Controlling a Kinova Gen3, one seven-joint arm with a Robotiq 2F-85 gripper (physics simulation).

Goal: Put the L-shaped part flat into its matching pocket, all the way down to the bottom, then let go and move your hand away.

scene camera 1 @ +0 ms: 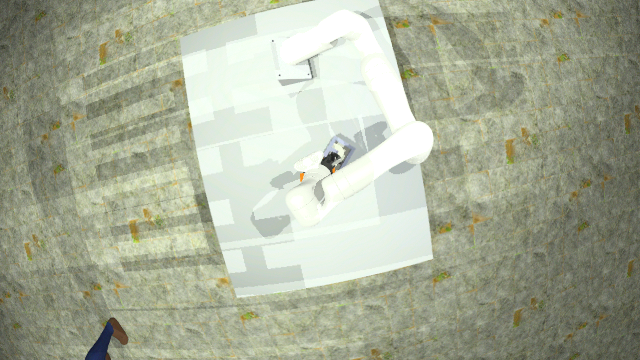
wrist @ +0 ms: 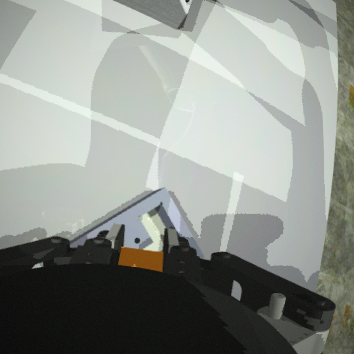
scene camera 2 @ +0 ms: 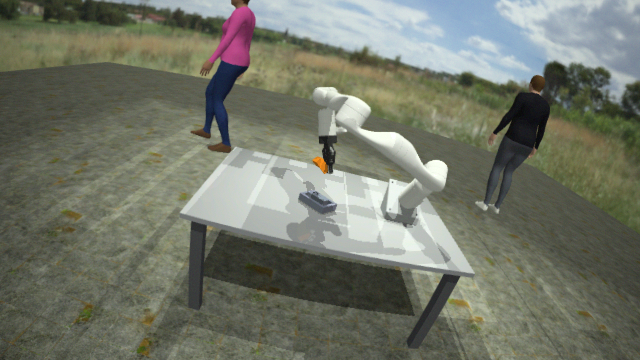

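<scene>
An orange L-shaped part, clear of everything else, is carried by my gripper.
</scene>
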